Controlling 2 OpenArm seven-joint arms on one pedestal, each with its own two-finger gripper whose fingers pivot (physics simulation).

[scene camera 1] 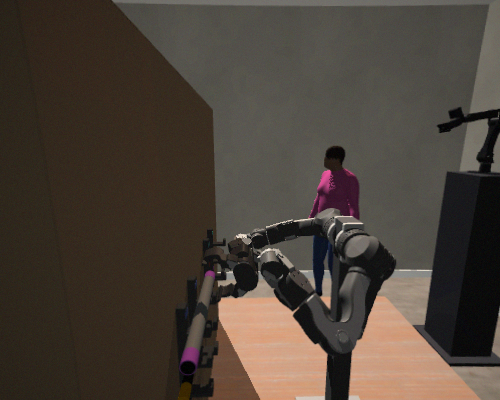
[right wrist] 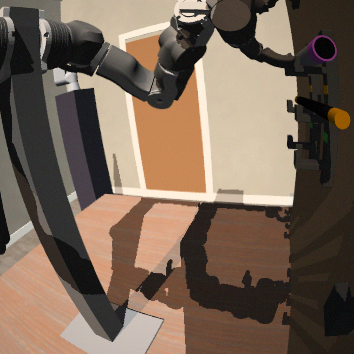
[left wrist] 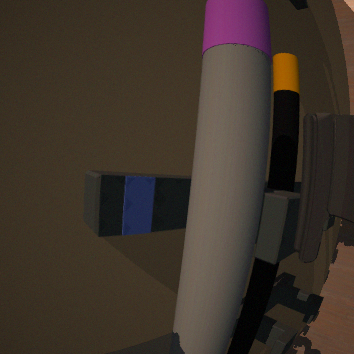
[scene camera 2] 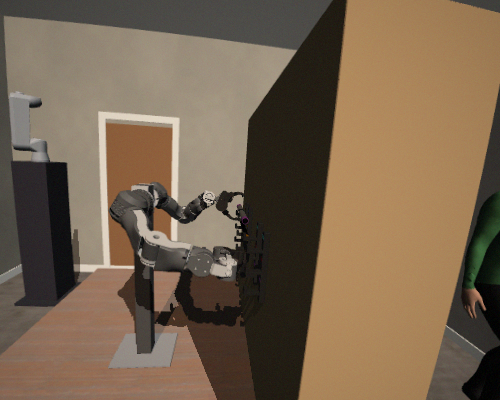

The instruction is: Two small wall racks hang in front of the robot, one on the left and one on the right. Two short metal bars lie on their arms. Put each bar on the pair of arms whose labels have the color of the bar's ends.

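A grey bar with magenta ends (scene camera 1: 199, 322) (scene camera 2: 243, 214) (left wrist: 227, 150) (right wrist: 324, 48) lies on the top arms of the left rack (right wrist: 327, 165), by a blue label. A thin black bar with orange ends (scene camera 1: 185, 391) (left wrist: 285, 117) (right wrist: 320, 109) lies one level lower. My left gripper (scene camera 1: 212, 274) (scene camera 2: 241, 206) is at the grey bar, fingers partly open above and below it; one finger shows at the right of the left wrist view, apart from the bar. My right gripper (scene camera 2: 234, 262) is open and empty near the right rack (scene camera 2: 262, 280); its fingertips are hard to make out.
The tall brown wall panel (scene camera 1: 125, 175) (scene camera 2: 295, 175) stands close in front of both grippers. The racks' dark hooked arms stick out toward the robot. The robot's pedestal (scene camera 2: 145, 320) (right wrist: 65, 225) stands behind. A person in pink (scene camera 1: 337, 190) stands beyond the robot.
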